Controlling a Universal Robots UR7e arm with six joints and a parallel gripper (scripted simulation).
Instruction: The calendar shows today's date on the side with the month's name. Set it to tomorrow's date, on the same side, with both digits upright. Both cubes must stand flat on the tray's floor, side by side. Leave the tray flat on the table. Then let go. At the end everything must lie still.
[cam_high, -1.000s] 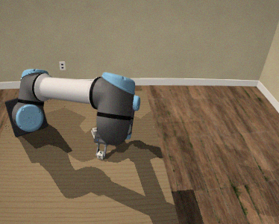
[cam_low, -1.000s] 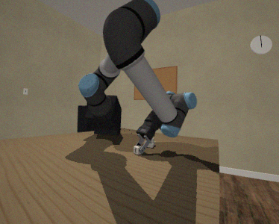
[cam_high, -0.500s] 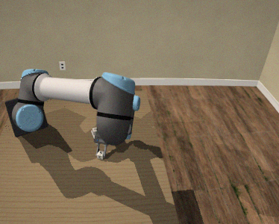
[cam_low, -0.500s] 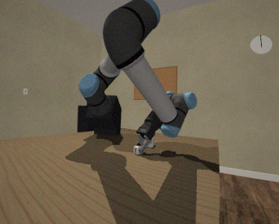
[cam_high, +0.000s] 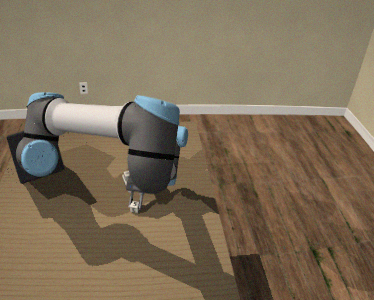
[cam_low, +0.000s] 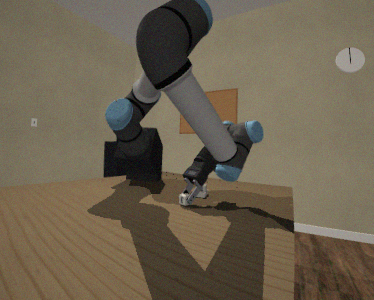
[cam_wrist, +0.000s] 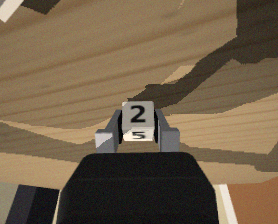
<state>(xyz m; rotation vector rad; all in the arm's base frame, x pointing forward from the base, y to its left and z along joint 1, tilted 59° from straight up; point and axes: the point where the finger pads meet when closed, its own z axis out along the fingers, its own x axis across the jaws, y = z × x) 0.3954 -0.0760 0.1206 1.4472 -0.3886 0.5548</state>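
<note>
The white tray lies 10 mm behind my hand, 150 mm to the left of it and 20 mm below it. Also, from my hand: white digit cube (10 mm to the right, 10 mm below).
</note>
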